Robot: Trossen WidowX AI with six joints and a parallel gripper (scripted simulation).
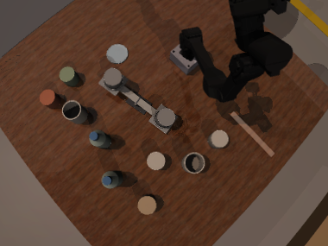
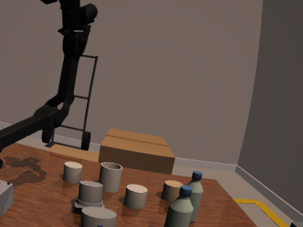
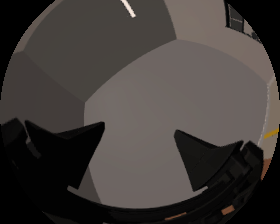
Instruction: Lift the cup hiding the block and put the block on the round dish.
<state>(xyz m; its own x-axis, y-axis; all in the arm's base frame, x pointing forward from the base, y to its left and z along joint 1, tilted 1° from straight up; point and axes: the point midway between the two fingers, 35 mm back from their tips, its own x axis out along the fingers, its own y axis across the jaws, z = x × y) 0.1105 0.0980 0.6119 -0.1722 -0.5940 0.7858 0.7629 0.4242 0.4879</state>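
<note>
Right now the pale green block is 66 cm below my gripper tip, 18 cm ahead of it and 2 cm to the left of it. Round my gripper tip: small balance (68 cm below, 19 cm ahead, 11 cm to the right); round pale blue dish (70 cm below, 34 cm to the right, 7 cm ahead).
</note>
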